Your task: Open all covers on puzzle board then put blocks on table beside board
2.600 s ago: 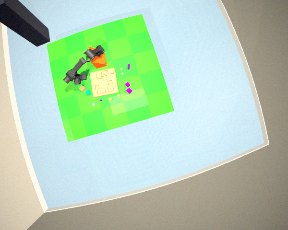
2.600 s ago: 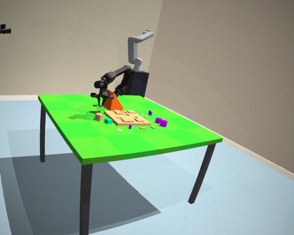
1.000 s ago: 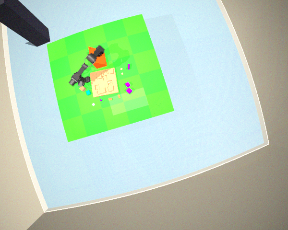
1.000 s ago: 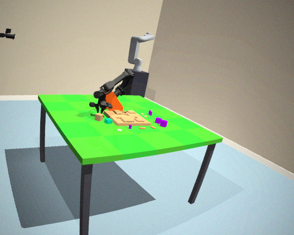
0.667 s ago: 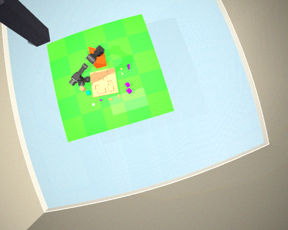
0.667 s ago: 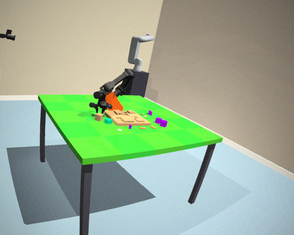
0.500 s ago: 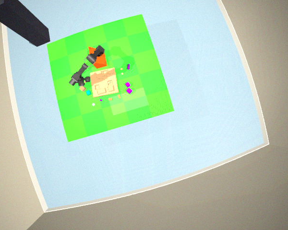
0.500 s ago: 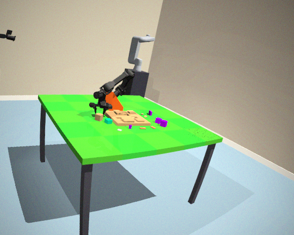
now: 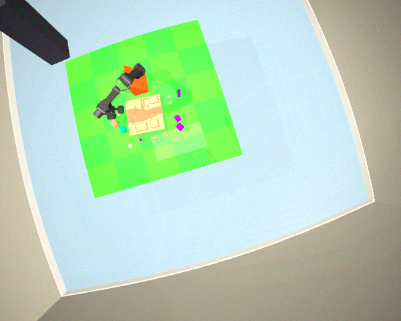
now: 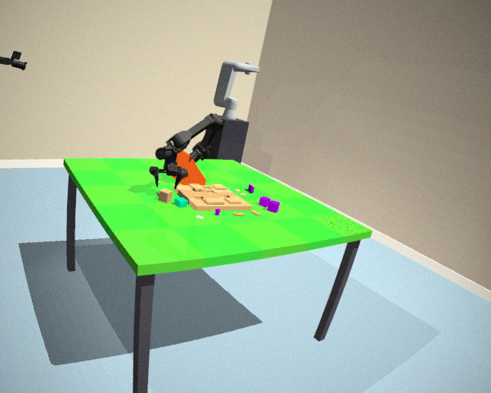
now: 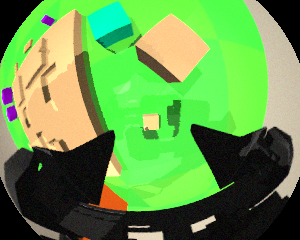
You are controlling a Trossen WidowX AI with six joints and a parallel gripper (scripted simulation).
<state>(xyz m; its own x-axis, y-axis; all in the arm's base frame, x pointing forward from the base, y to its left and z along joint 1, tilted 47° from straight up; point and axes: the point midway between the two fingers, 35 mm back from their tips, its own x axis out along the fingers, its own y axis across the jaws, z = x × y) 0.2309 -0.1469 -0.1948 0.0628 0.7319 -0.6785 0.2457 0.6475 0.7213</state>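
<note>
Now: the tan puzzle board 24 cm to the left of my gripper tip, 8 cm ahead of it and 1 cm below it. The rest, counted from my gripper tip: teal block 14 cm ahead, 2 cm below, 1 cm to the left; purple stick 54 cm to the left, 2 cm below, 1 cm behind; tan cube 8 cm ahead, 4 cm to the right, 1 cm below.
</note>
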